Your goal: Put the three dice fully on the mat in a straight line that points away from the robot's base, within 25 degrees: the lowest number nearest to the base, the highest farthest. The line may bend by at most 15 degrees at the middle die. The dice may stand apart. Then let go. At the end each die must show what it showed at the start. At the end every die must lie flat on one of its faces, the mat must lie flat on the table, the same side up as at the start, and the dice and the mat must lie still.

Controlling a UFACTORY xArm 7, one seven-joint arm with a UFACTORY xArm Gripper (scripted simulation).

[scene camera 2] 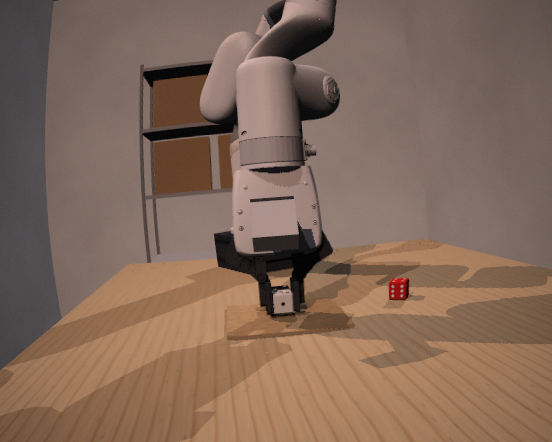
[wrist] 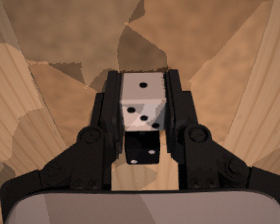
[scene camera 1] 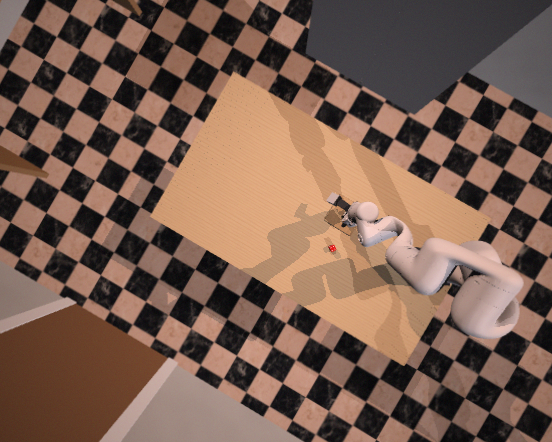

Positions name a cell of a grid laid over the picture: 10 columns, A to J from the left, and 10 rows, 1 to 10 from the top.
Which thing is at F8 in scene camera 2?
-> A thin mat.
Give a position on a black die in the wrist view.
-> At F7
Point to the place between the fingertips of my gripper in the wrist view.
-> F4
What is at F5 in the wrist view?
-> A white die.
